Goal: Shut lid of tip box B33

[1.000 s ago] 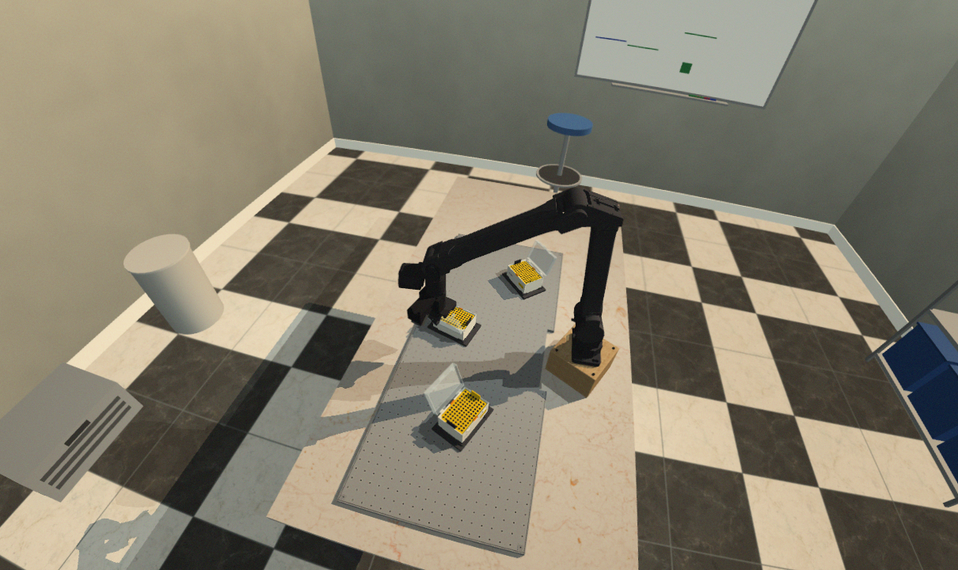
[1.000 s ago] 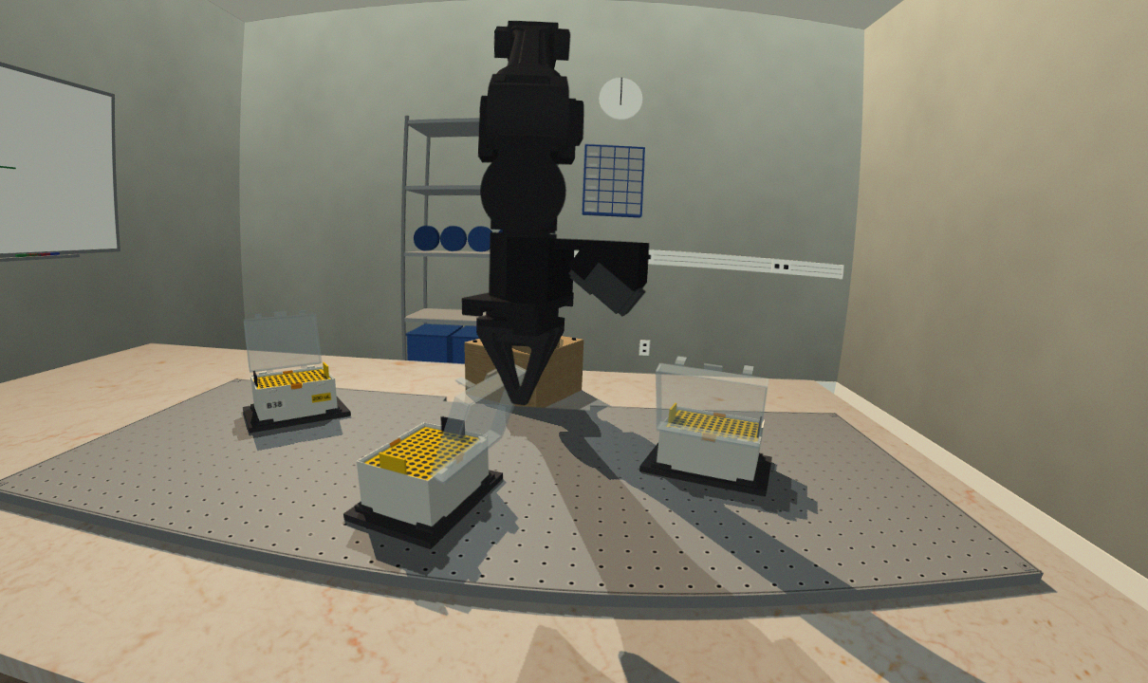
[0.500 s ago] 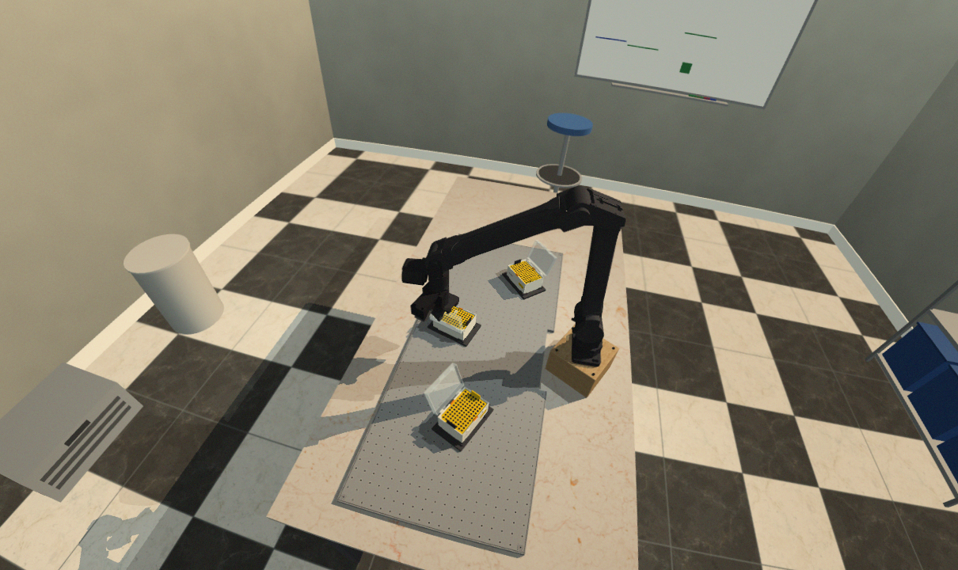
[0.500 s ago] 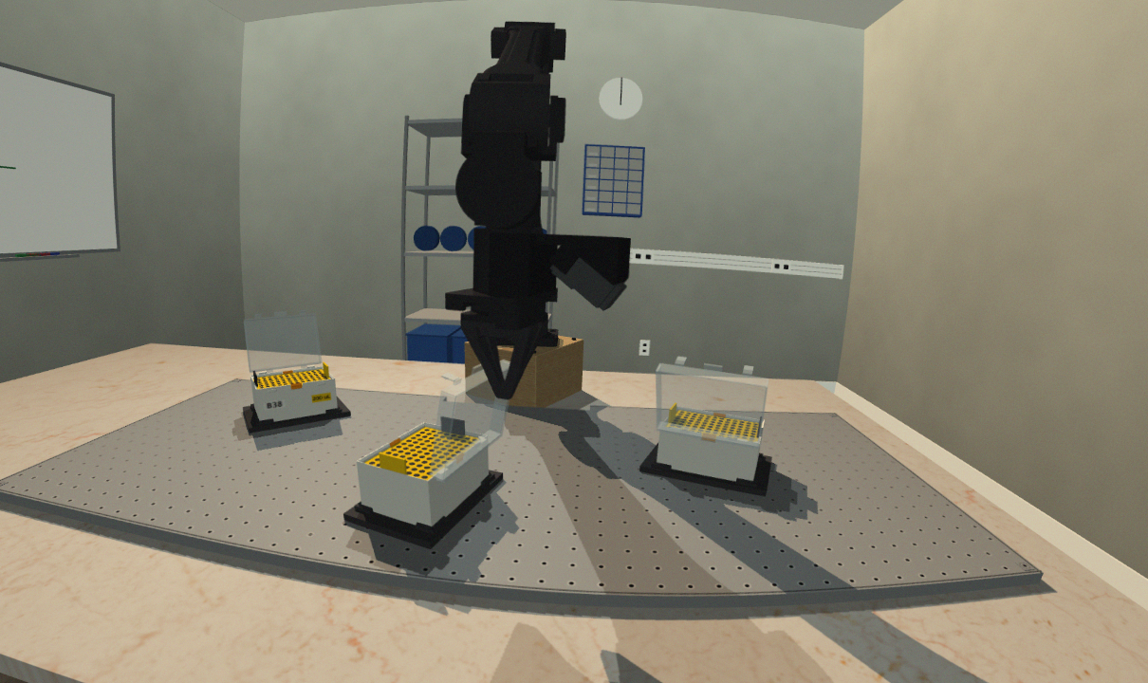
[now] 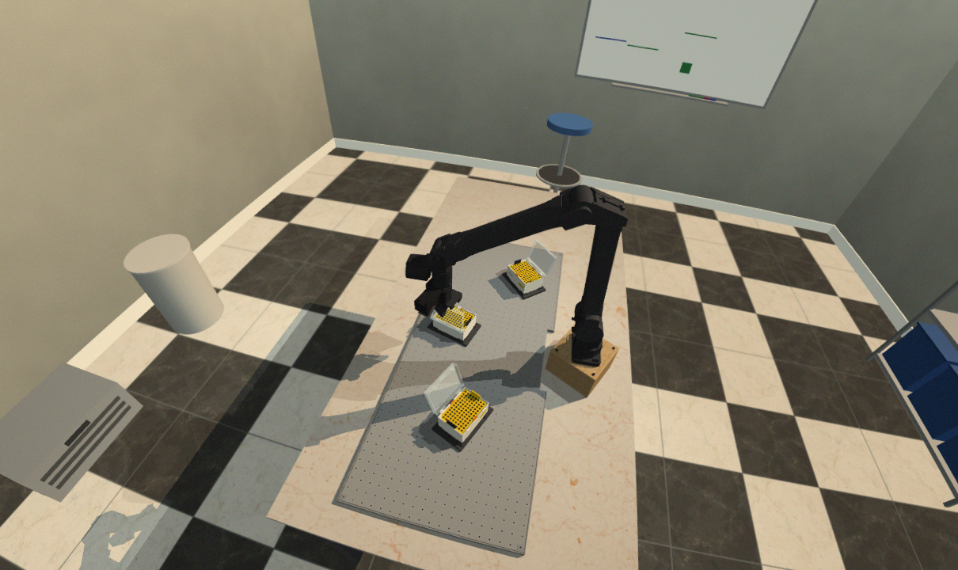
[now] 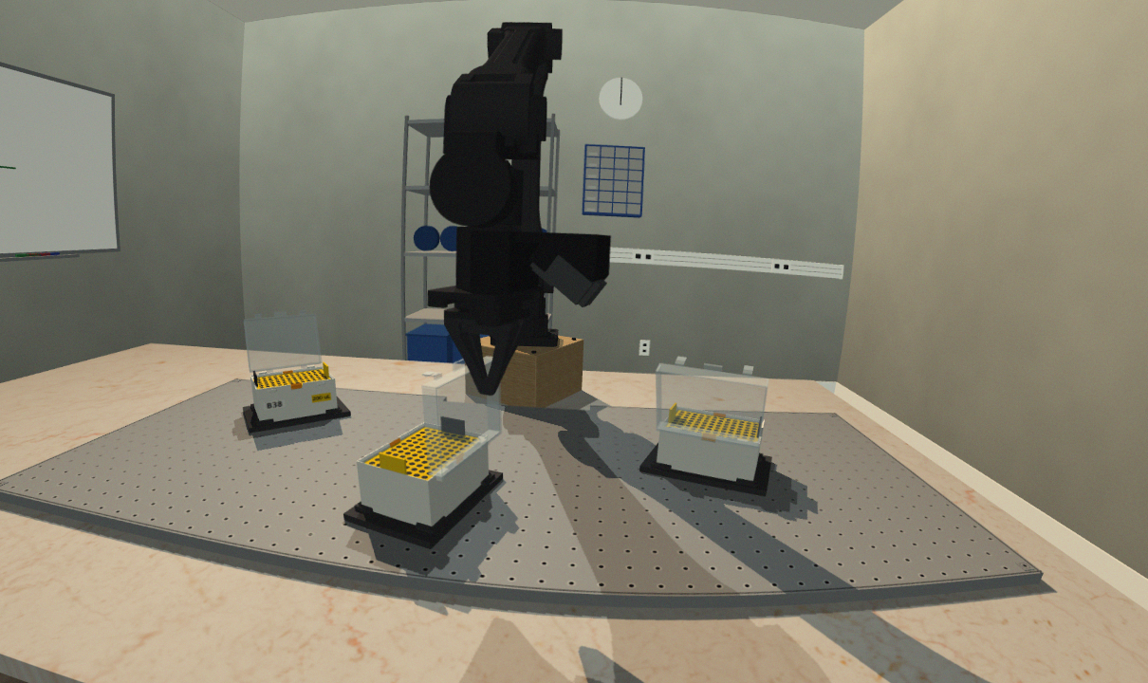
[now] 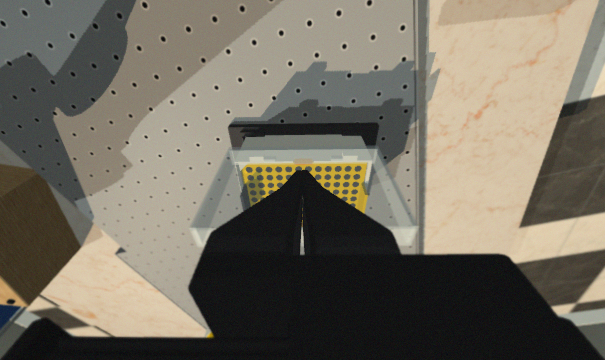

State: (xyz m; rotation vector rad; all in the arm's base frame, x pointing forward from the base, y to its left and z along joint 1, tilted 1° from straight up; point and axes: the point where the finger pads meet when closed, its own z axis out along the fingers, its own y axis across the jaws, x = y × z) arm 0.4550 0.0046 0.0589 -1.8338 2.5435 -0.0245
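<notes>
The tip box lid is 30 mm to the right of my hand, 30 mm below it and 10 mm behind it. From my hand the other things lie so: tip box 360 mm to the right, 240 mm behind, 70 mm below.
</notes>
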